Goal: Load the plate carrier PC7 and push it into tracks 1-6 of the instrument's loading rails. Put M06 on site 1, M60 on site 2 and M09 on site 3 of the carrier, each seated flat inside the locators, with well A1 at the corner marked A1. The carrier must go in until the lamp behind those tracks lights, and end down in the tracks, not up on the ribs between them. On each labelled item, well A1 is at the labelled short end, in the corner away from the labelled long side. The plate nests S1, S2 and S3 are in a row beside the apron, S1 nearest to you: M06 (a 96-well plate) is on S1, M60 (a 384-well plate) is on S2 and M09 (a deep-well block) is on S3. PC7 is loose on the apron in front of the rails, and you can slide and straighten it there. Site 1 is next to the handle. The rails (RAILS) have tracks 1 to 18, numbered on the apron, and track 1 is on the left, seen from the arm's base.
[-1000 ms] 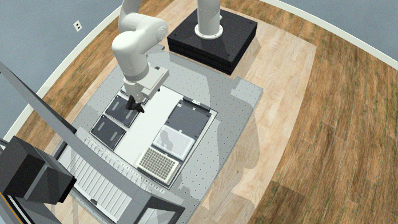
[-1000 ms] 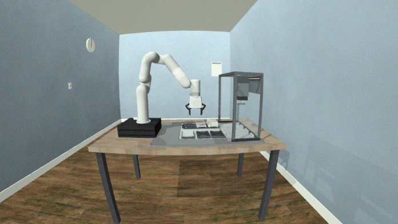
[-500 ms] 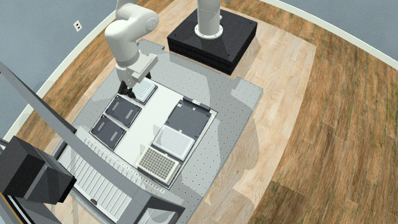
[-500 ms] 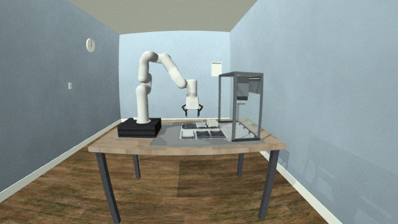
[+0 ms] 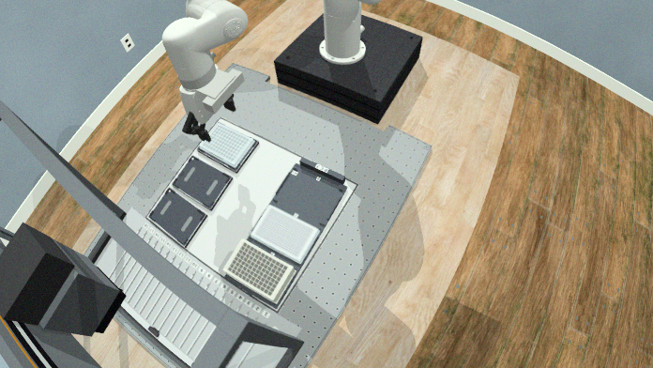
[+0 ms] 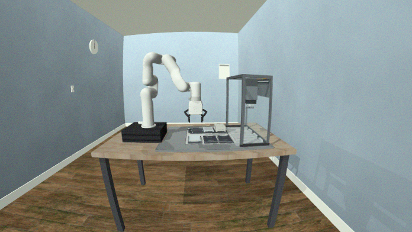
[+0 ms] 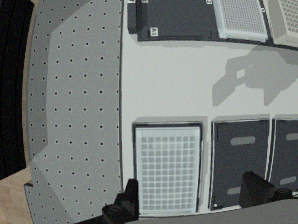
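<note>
Now: the plate nest S1 10 mm behind my hand, 20 mm to the right of it and 140 mm below it. Round my hand: plate nest S2 (110 mm ahead, 20 mm to the right, 140 mm below); then carrier PC7 (100 mm ahead, 240 mm to the left, 130 mm below); then plate nest S3 (210 mm ahead, 20 mm to the right, 140 mm below).
</note>
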